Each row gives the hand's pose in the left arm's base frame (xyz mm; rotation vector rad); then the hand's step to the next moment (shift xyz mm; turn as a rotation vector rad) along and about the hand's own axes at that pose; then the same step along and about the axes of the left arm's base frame.
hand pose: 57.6 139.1 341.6 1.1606 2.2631 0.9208
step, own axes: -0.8 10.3 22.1 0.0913 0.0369 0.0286
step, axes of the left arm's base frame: 20.0 11.7 -7.6 -0.0127 0.1018 0.0002
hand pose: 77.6 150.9 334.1 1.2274 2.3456 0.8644
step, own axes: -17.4 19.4 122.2 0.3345 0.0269 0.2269
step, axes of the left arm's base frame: 89.9 37.2 -78.4 -0.0443 0.3685 -0.1623
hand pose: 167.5 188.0 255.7 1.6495 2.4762 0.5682
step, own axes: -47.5 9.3 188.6 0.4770 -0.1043 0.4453
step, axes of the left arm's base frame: 82.9 6.1 -176.1 -0.1508 0.5070 -0.3962
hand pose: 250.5 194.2 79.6 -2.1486 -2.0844 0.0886
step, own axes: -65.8 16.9 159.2 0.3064 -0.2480 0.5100
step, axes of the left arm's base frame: -8.5 -55.9 -163.6 -0.3081 0.3446 -0.4492
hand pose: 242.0 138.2 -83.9 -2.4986 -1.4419 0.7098
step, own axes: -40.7 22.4 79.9 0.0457 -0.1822 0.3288
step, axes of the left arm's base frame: -38.3 -53.2 -65.2 -0.2794 0.1045 -0.2332
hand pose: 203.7 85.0 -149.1 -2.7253 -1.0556 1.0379
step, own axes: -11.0 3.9 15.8 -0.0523 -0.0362 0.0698
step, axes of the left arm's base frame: -13.2 -12.8 -7.0 -0.0916 -0.0176 -0.0146
